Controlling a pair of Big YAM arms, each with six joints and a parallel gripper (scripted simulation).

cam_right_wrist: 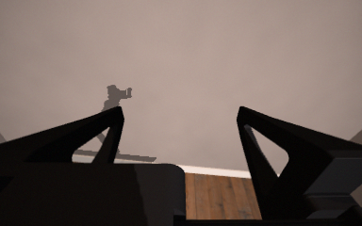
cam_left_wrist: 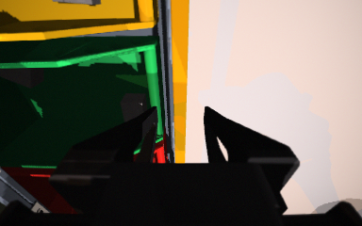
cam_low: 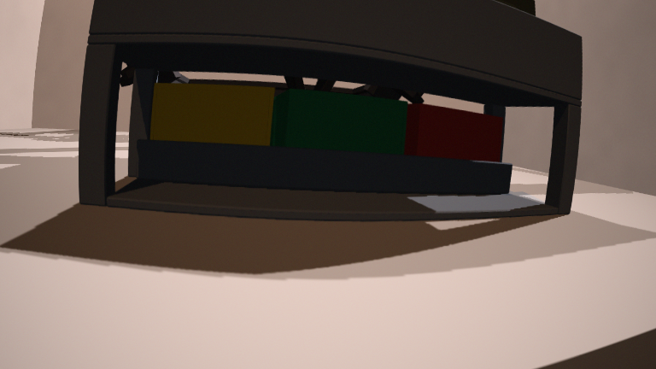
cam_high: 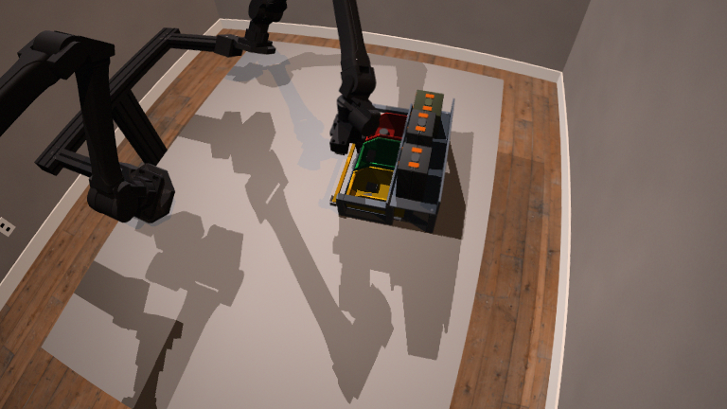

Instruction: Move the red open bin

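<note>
My left gripper is now 11 cm short of the green bin and 3 cm above it. Also, from my left hand: red open bin 12 cm to the left, 10 cm ahead, 3 cm below; then grey shelf 13 cm ahead.
</note>
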